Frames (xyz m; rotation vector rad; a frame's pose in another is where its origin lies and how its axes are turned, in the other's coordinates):
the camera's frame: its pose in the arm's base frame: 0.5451 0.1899 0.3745 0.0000 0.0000 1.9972
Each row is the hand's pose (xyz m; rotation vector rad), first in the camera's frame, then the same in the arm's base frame.
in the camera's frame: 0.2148 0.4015 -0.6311 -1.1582 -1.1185 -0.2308
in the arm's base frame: 0.0907 0.2194 -0.2566 0.3446 -1.7375 1.2852
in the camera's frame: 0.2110 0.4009 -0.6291 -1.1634 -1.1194 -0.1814
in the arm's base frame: 0.0928 0.2162 -0.2546 0.3452 -1.7576 1.3269
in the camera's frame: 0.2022 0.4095 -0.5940 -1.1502 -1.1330 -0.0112
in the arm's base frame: 0.0886 0.2046 -0.2195 0.3770 -1.8069 1.4785
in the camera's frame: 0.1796 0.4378 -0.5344 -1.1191 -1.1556 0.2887
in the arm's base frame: 0.0722 0.1723 -0.1599 0.4413 -1.8912 1.7452
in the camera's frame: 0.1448 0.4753 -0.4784 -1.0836 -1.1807 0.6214
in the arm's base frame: 0.0525 0.1252 -0.1039 0.5217 -1.9926 2.0334
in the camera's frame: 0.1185 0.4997 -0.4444 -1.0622 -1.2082 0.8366
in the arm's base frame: 0.0411 0.0911 -0.0699 0.5905 -2.0736 2.2064
